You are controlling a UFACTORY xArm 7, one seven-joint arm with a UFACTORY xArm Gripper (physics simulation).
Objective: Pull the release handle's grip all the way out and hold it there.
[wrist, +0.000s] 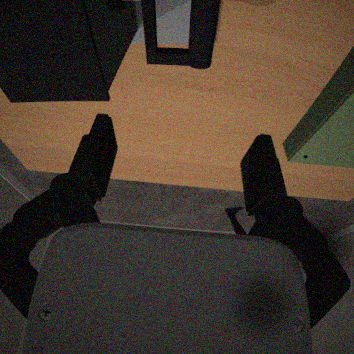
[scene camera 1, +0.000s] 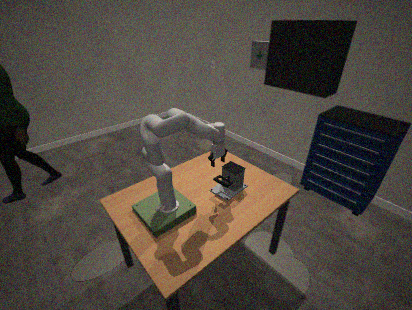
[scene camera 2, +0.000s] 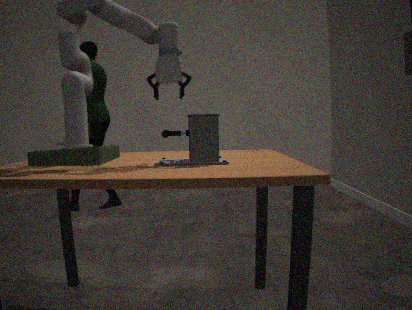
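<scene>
The release handle's black grip [scene camera 1: 221,180] [scene camera 2: 171,133] [wrist: 204,35] is a rectangular loop that sticks out level from the side of a grey box with a dark top [scene camera 1: 233,175] [scene camera 2: 204,139] [wrist: 50,50]. The box stands on a light metal base plate [scene camera 1: 220,193] [scene camera 2: 172,161] on the table. My gripper [scene camera 1: 218,161] [scene camera 2: 169,95] [wrist: 182,138] is open and empty, pointing down. It hangs above the grip's height, clear of both grip and box. In the wrist view the grip lies beyond the fingertips, at the top, and its upper part is cut off.
The arm stands on a green base block [scene camera 1: 150,220] [scene camera 2: 75,156] [wrist: 330,135] at the other end of the wooden table [scene camera 1: 165,280] [scene camera 2: 250,181] [wrist: 175,110]. A blue drawer cabinet [scene camera 1: 350,157] and a dark wall cabinet [scene camera 1: 310,57] are beyond the table. A person [scene camera 1: 12,130] [scene camera 2: 97,100] is on the floor behind it.
</scene>
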